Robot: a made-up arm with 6 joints. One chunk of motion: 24 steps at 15 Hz.
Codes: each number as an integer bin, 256 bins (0 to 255) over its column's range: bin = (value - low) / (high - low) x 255, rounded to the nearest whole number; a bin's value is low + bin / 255 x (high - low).
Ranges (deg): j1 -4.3..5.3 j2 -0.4..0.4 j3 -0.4..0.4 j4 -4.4..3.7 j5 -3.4..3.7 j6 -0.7..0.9
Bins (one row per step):
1: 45 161 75 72 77 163
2: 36 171 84 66 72 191
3: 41 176 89 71 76 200
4: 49 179 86 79 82 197
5: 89 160 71 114 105 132
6: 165 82 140 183 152 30
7: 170 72 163 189 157 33
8: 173 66 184 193 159 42
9: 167 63 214 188 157 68
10: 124 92 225 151 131 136
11: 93 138 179 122 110 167
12: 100 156 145 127 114 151
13: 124 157 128 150 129 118
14: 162 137 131 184 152 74
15: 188 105 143 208 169 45
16: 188 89 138 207 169 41
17: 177 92 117 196 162 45
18: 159 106 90 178 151 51
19: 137 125 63 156 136 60
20: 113 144 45 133 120 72
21: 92 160 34 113 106 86
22: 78 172 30 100 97 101
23: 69 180 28 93 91 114
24: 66 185 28 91 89 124
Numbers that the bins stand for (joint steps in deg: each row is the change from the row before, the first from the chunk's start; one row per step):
1: -2.606 0.105 -0.165 -2.113 -1.256 0.323
2: -2.945 0.136 -0.136 -2.304 -1.395 0.498
3: -2.756 0.152 -0.121 -2.145 -1.284 0.555
4: -2.455 0.162 -0.130 -1.891 -1.117 0.536
5: -0.949 0.102 -0.177 -0.779 -0.476 0.128
6: 1.912 -0.143 0.039 1.413 0.832 -0.512
7: 2.100 -0.174 0.111 1.604 0.971 -0.493
8: 2.213 -0.193 0.177 1.731 1.027 -0.436
9: 1.987 -0.202 0.271 1.572 0.971 -0.273
10: 0.368 -0.111 0.306 0.396 0.247 0.153
11: -0.799 0.033 0.162 -0.525 -0.337 0.348
12: -0.535 0.089 0.055 -0.366 -0.226 0.247
13: 0.368 0.093 0.002 0.365 0.192 0.040
14: 1.799 0.030 0.011 1.445 0.832 -0.236
15: 2.778 -0.071 0.049 2.207 1.305 -0.418
16: 2.778 -0.121 0.033 2.175 1.305 -0.443
17: 2.364 -0.111 -0.033 1.826 1.111 -0.418
18: 1.686 -0.067 -0.118 1.254 0.804 -0.380
19: 0.858 -0.008 -0.202 0.555 0.387 -0.324
20: -0.046 0.052 -0.259 -0.175 -0.059 -0.248
21: -0.836 0.102 -0.293 -0.811 -0.449 -0.160
22: -1.364 0.140 -0.306 -1.224 -0.699 -0.066
23: -1.702 0.165 -0.312 -1.446 -0.866 0.015
24: -1.815 0.180 -0.312 -1.509 -0.922 0.078

